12 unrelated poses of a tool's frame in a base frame.
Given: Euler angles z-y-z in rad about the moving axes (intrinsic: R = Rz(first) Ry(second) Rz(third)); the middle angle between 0 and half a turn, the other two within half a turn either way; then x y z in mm.
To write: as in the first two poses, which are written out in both.
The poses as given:
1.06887 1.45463 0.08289 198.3 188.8 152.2
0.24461 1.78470 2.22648 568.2 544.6 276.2
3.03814 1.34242 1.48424 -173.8 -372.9 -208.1
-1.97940 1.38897 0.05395 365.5 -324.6 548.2
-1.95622 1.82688 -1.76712 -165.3 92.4 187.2
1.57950 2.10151 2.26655 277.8 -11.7 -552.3
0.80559 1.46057 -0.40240 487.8 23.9 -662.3
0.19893 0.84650 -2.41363 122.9 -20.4 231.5
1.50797 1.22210 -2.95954 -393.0 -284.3 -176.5
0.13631 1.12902 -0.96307 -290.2 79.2 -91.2
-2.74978 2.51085 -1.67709 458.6 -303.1 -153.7
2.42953 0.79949 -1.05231 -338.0 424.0 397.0
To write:
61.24 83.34 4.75 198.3 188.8 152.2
14.02 102.26 127.57 568.2 544.6 276.2
174.07 76.92 85.04 -173.8 -372.9 -208.1
-113.41 79.58 3.09 365.5 -324.6 548.2
-112.08 104.67 -101.25 -165.3 92.4 187.2
90.50 120.41 129.86 277.8 -11.7 -552.3
46.16 83.68 -23.06 487.8 23.9 -662.3
11.40 48.50 -138.29 122.9 -20.4 231.5
86.40 70.02 -169.57 -393.0 -284.3 -176.5
7.81 64.69 -55.18 -290.2 79.2 -91.2
-157.55 143.86 -96.09 458.6 -303.1 -153.7
139.20 45.81 -60.29 -338.0 424.0 397.0

